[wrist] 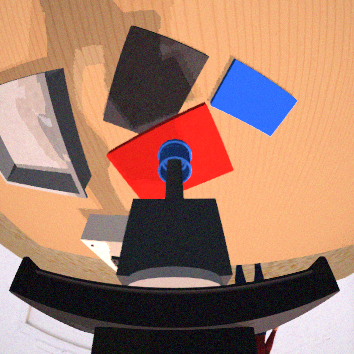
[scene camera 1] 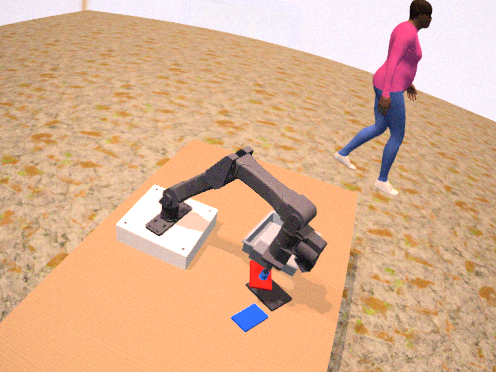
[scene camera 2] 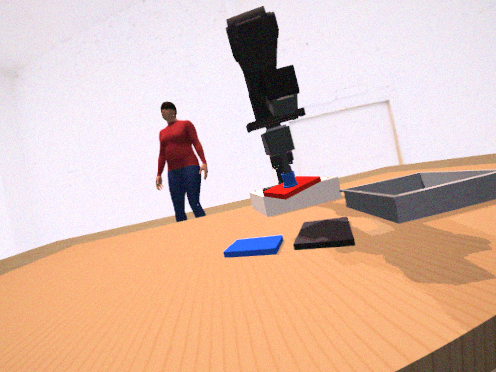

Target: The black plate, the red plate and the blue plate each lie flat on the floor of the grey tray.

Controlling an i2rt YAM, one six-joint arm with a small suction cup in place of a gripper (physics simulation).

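Places are measured from the arm's base along level axes (x left, y up, z ahead), in millimetres.
Pixels of known places: hand, its tool point: (wrist: 173,149) (scene camera 1: 261,278) (scene camera 2: 292,190); arm's base, origin of its link: (scene camera 1: 169,217).
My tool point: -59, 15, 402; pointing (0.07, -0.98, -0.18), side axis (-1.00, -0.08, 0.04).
Note:
Ahead of a thing's pixels: the offset from my tool point to its top centre, as dx, dy, dz. Level surfaces: height alone.
My suction gripper (scene camera 1: 264,274) (scene camera 2: 289,180) (wrist: 175,161) has a small blue cup, and it is shut on the red plate {+2, +23, -6} (scene camera 1: 254,281) (scene camera 2: 306,183) (wrist: 212,145), which hangs from it above the table, slightly tilted. The black plate {+39, -80, +28} (scene camera 1: 272,296) (scene camera 2: 325,233) (wrist: 152,80) lies flat on the table, close to the tray. The blue plate {-95, -80, +28} (scene camera 1: 249,317) (scene camera 2: 254,245) (wrist: 253,97) lies flat on the table beside the black plate. The grey tray {+279, -41, -38} (scene camera 1: 254,246) (scene camera 2: 400,209) (wrist: 70,132) stands beside the black plate; the arm hides part of it in scene camera 1.
The white base block (scene camera 1: 150,244) (scene camera 2: 325,192) (wrist: 106,229) carries the arm at the back of the wooden table {dy -91} (scene camera 1: 165,305) (scene camera 2: 165,300) (wrist: 280,200). A person in pink (scene camera 1: 398,57) is on the floor past the table edge, and a person in red (scene camera 2: 179,145) stands behind it.

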